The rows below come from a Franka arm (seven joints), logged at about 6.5 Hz.
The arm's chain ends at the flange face. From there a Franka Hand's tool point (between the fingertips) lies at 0.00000 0.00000 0.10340 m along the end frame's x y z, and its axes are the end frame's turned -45 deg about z.
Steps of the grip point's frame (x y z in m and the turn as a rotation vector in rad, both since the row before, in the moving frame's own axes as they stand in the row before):
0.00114 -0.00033 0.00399 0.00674 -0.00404 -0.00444
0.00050 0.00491 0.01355 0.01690 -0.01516 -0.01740
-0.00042 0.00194 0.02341 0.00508 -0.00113 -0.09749
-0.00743 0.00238 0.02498 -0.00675 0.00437 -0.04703
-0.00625 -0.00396 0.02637 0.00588 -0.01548 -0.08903
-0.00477 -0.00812 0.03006 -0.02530 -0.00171 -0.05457
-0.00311 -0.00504 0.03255 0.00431 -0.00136 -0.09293
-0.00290 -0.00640 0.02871 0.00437 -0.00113 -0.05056
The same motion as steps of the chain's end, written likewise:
0.00136 -0.00084 0.00399 0.00191 -0.00762 -0.00444
0.00617 0.00323 0.01358 0.00123 -0.02267 -0.01740
0.00154 0.00194 0.02341 0.00279 -0.00439 -0.09749
-0.00439 0.00678 0.02498 -0.00168 0.00786 -0.04703
-0.00569 0.00085 0.02638 -0.00679 -0.01510 -0.08903
-0.01089 -0.00430 0.03009 -0.01910 0.01668 -0.05457
-0.00534 -0.00117 0.03255 0.00209 -0.00401 -0.09293
-0.00617 -0.00225 0.02871 0.00229 -0.00389 -0.05056

